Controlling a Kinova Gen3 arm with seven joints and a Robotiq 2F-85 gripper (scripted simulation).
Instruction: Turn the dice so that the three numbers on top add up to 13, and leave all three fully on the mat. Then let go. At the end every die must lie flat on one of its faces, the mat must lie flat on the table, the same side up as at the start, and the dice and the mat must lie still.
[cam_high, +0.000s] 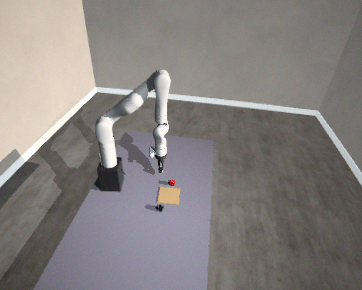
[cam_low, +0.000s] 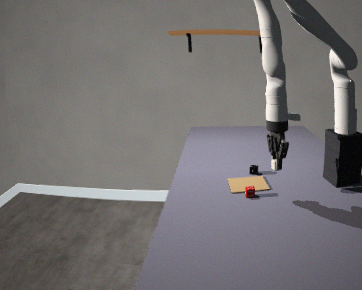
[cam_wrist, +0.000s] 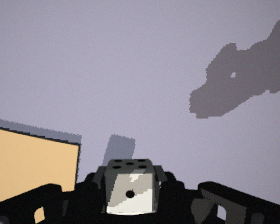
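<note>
Now: hand 120 mm to the left of the tan mat, 120 mm above it and 90 mm short of it. From my hand the other things lie so: black die: 240 mm to the right, 100 mm below, 60 mm ahead; then red die: 100 mm below, 90 mm ahead, 10 mm to the right; then white die: right at my hand.
</note>
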